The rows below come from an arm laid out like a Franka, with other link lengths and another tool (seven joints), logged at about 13 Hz.
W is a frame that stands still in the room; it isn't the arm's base.
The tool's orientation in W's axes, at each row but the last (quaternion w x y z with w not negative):
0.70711, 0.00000, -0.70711, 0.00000
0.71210, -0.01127, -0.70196, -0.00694
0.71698, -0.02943, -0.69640, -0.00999
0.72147, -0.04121, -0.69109, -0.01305
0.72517, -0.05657, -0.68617, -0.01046
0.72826, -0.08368, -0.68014, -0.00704
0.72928, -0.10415, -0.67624, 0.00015
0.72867, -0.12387, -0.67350, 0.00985
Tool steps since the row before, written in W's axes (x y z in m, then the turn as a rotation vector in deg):
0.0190, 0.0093, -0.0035, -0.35, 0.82, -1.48
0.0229, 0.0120, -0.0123, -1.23, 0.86, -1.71
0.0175, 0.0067, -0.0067, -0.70, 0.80, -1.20
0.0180, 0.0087, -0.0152, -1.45, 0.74, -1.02
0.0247, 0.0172, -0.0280, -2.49, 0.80, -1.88
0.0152, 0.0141, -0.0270, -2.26, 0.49, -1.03
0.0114, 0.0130, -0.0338, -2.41, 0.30, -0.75
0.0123, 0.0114, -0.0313, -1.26, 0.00, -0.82
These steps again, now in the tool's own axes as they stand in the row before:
-0.0035, 0.0093, -0.0190, -1.48, 0.82, 0.35
-0.0119, 0.0127, -0.0228, -1.72, 0.84, 1.23
-0.0060, 0.0078, -0.0173, -1.20, 0.79, 0.71
-0.0140, 0.0107, -0.0179, -1.05, 0.67, 1.46
-0.0254, 0.0213, -0.0243, -1.97, 0.69, 2.45
-0.0242, 0.0188, -0.0148, -1.14, 0.32, 2.24
-0.0305, 0.0195, -0.0114, -0.90, 0.07, 2.37
-0.0274, 0.0190, -0.0121, -0.92, -0.03, 1.19

